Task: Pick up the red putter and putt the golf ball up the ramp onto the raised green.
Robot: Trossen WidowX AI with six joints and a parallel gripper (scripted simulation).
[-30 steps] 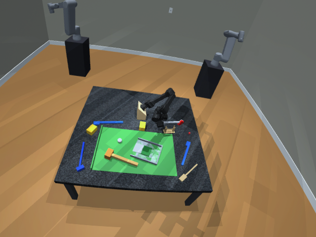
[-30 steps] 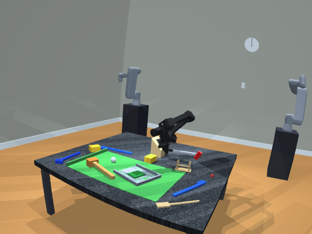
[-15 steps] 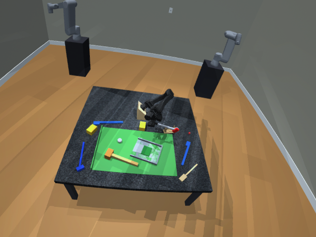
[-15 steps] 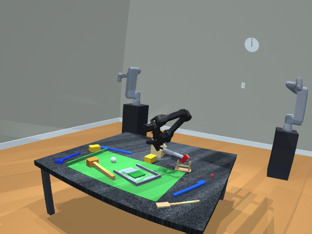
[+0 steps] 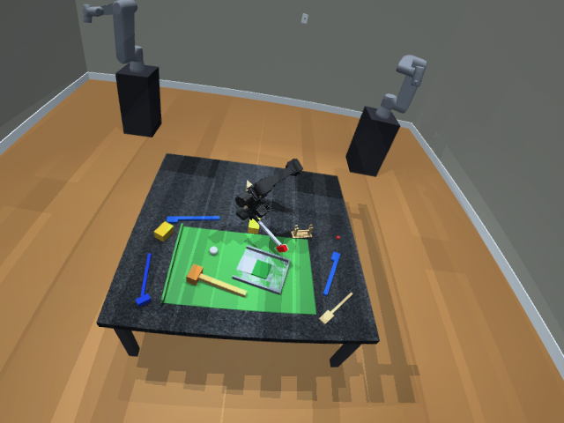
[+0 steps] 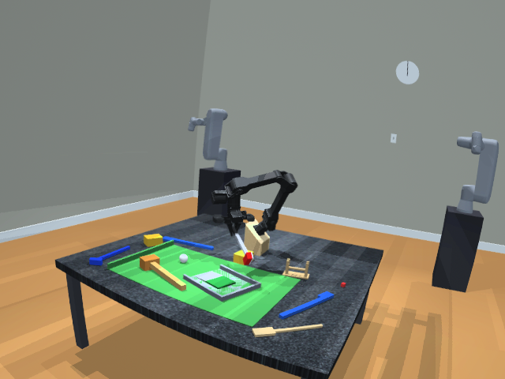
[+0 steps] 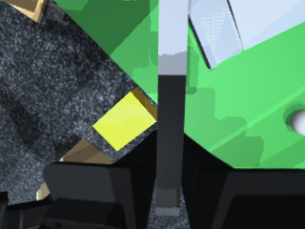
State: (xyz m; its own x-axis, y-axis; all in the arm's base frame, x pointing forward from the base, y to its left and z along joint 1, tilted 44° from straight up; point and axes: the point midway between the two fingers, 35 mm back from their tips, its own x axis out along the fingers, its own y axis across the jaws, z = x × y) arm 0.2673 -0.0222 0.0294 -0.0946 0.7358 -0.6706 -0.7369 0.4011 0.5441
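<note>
Right now my gripper tip is 9 cm to the right of the red putter and 8 cm short of it. The rest, counted from my gripper tip: wooden rack (31 cm to the left, 11 cm below, 7 cm behind); then white golf ball (18 cm to the right, 15 cm ahead, 12 cm below); then red cube (54 cm to the left, 14 cm below, 8 cm behind).
</note>
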